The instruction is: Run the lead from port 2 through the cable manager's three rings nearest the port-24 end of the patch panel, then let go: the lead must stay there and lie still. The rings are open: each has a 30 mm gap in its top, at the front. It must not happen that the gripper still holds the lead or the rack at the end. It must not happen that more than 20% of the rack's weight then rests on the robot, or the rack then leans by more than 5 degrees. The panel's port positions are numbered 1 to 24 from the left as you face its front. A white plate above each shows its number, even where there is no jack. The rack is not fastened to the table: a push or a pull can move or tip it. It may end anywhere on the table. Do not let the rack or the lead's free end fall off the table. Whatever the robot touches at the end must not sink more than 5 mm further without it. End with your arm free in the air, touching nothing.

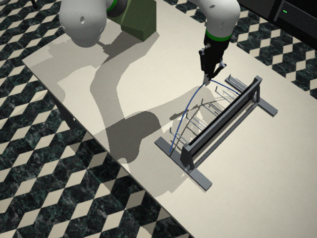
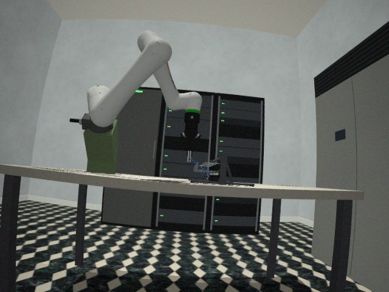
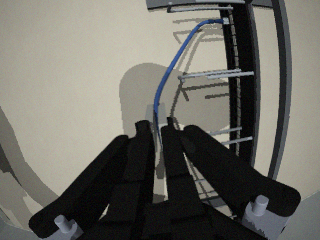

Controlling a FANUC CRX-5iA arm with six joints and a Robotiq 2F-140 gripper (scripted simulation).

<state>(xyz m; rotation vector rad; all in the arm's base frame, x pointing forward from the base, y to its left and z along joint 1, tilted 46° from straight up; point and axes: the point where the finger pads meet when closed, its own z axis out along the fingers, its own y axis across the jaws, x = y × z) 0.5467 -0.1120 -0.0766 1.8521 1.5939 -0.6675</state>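
The dark grey rack lies 15 cm ahead of my hand, 9 cm to the right of it and 7 cm below it.
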